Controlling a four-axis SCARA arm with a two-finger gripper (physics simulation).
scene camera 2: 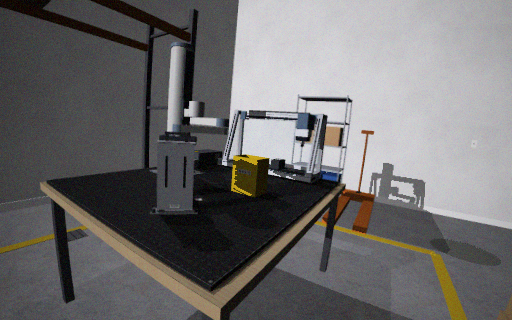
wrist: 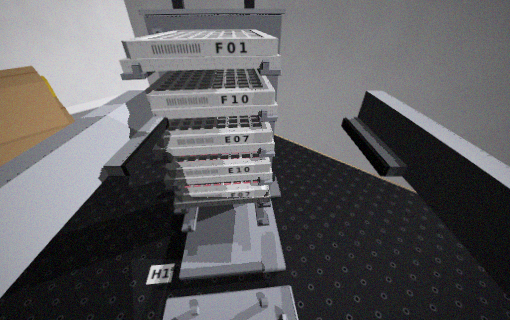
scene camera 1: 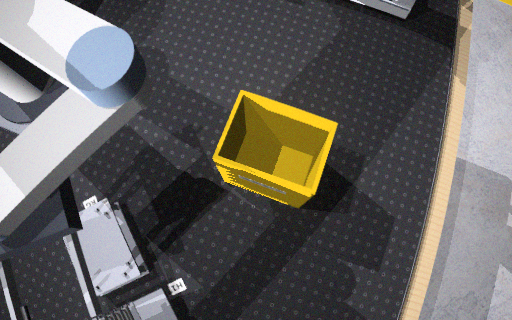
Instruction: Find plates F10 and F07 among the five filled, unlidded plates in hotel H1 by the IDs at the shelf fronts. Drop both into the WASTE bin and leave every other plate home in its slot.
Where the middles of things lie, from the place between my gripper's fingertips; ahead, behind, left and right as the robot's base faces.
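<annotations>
Plate F01 (wrist: 176, 50) is 8 cm ahead of my hand, 3 cm to the right of it and 2 cm above it. Plate F07 (wrist: 235, 192) is 8 cm ahead of my hand too, also 3 cm to the right of it, but 9 cm below it. And there's the hotel base (wrist: 227, 241), which is 23 cm below my hand, 8 cm ahead of it and 4 cm to the right of it.
</annotations>
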